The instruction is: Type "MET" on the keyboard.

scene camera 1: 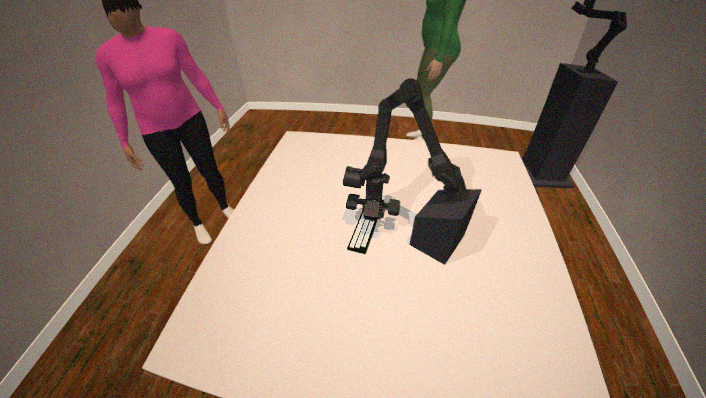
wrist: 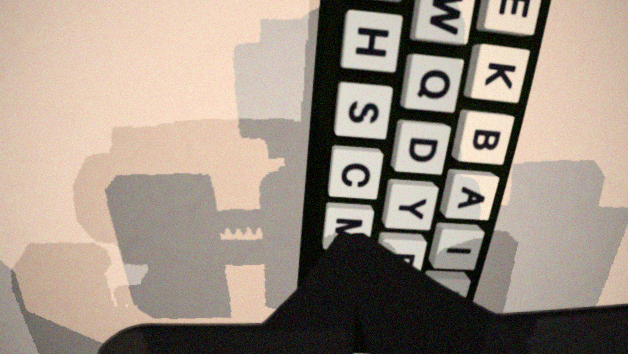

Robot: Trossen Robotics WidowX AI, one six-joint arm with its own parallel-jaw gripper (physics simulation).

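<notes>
The keyboard is a narrow black board with three lines of white letter keys, lying on the pale mat. My gripper is shut with nothing between its fingers. It points down over the keyboard's far end in the scene view. In the wrist view its dark tips cover the lower part of the M key and part of the key beside it; whether they touch the M key cannot be told. The E key shows at the top edge, partly cut off. The T key cannot be made out.
The pale mat lies on a brown wooden floor. My arm stands on a dark block right of the keyboard. A person in pink stands at the left, one in green behind. A dark pedestal with another arm stands back right.
</notes>
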